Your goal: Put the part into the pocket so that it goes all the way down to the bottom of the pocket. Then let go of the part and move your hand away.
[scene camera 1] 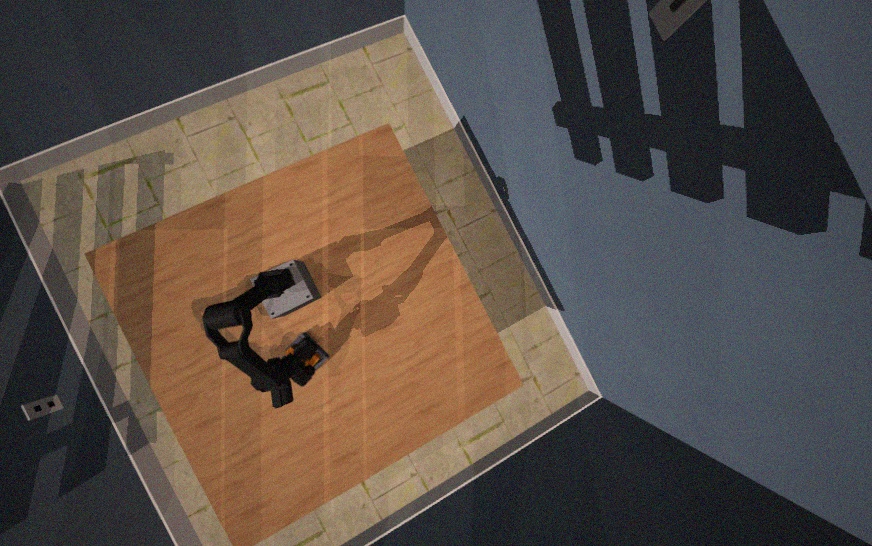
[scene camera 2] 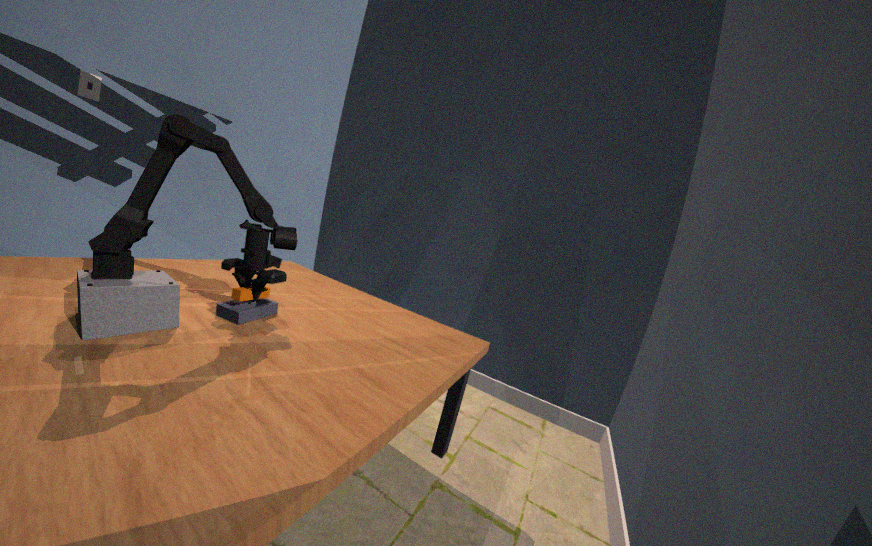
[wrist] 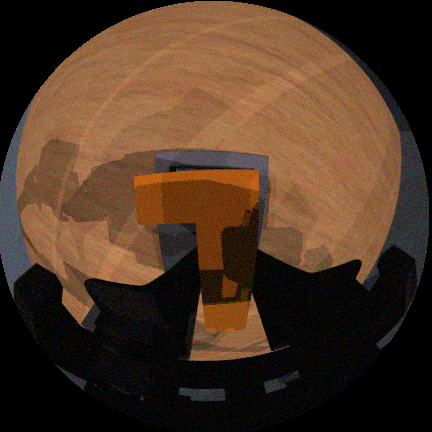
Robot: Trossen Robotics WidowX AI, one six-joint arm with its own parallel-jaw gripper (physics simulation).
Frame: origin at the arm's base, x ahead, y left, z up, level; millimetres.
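Seen in the pictures: gripper, fingertip midpoint: (scene camera 1: 302,356) (scene camera 2: 251,299) (wrist: 221,249); arm's base, link origin: (scene camera 1: 283,279) (scene camera 2: 111,275).
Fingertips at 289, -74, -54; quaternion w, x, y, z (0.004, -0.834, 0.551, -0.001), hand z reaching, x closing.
Note:
Pixels of each thing's top centre, then the offset from my fingertips to it, as dx, dy, dz. Level surfaces: height alone.
- orange L-shaped part, top centre: (wrist: 198,288) (scene camera 2: 248,284) (scene camera 1: 301,356) -5, +14, +39
- blue-grey block with the pocket, top centre: (wrist: 209,237) (scene camera 2: 249,302) (scene camera 1: 306,354) +0, +10, -14
- wooden table, surface height: dz -51
The orange L-shaped part (scene camera 1: 313,360) (scene camera 2: 240,294) (wrist: 175,200) is between the fingers of my gripper (scene camera 2: 258,293) (wrist: 221,249), which is shut on its long leg. The blue-grey block with the pocket (scene camera 1: 322,353) (scene camera 2: 258,311) (wrist: 215,159) lies flat on the table. The part is over the block, with its body above the block's rim in scene camera 2. In the wrist view, a dark strip of the pocket shows past the part's far edge, and the short leg reaches past the block's left side. The part hides most of the pocket, and its underside is hidden.
The grey base box (scene camera 1: 297,300) (scene camera 2: 128,307) carries the arm and stands on the wooden table (scene camera 1: 398,257) (scene camera 2: 212,411), beside the block. The arm arches from it to the gripper. Shadows of the arm lie across the table.

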